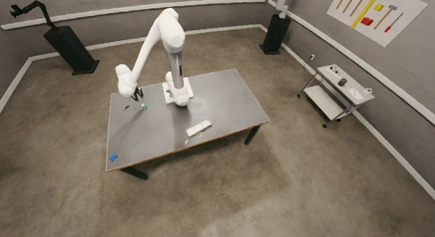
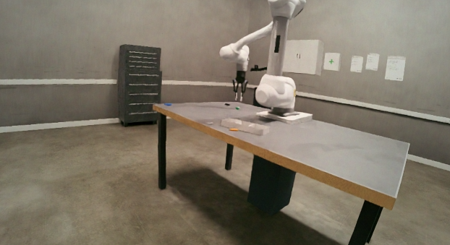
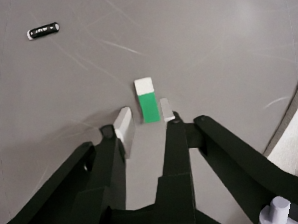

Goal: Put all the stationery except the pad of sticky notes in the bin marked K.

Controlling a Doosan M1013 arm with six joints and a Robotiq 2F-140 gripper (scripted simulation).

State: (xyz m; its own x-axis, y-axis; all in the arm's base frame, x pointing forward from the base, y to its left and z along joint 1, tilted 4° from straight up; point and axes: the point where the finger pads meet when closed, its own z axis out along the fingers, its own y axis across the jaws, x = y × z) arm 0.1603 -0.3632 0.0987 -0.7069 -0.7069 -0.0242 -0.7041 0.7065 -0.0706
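The green block is 10 cm below my hand. From my hand the other things lie so: white piece 48 cm ahead, 43 cm to the left, 10 cm below; blue block 54 cm ahead, 21 cm to the right, 10 cm below; black item 19 cm to the right, 10 cm below, 1 cm behind.
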